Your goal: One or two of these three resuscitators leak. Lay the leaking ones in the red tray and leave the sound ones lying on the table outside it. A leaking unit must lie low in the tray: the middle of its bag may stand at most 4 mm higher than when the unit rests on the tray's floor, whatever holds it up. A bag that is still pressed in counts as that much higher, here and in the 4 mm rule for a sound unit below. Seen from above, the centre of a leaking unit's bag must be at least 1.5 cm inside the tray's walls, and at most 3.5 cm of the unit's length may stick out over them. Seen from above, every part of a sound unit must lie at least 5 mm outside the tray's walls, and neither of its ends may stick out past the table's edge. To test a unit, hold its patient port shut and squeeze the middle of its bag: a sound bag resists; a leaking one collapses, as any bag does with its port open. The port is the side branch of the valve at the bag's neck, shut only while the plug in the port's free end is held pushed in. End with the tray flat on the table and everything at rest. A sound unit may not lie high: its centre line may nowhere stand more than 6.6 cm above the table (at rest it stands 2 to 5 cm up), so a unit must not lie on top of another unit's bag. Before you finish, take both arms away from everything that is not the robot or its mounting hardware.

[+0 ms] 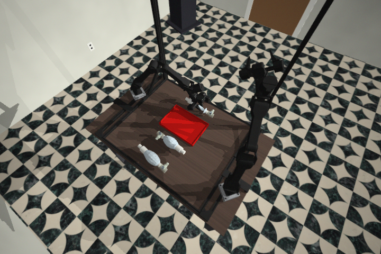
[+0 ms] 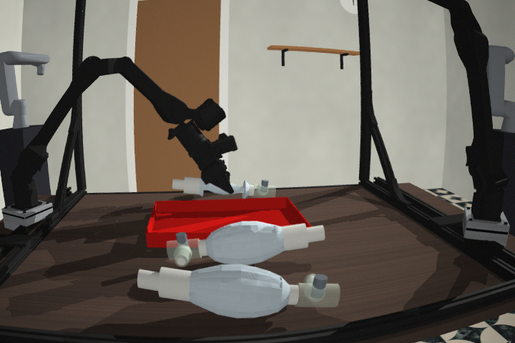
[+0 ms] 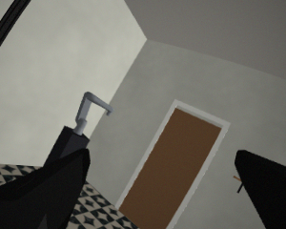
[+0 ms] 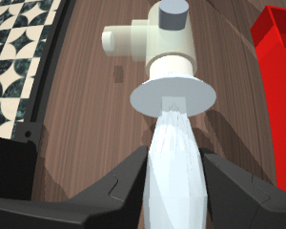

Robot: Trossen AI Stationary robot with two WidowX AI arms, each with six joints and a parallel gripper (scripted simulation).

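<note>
Right now my right hand is 19 cm short of the red tray, 5 cm above it and 3 cm to the right of it.
</note>
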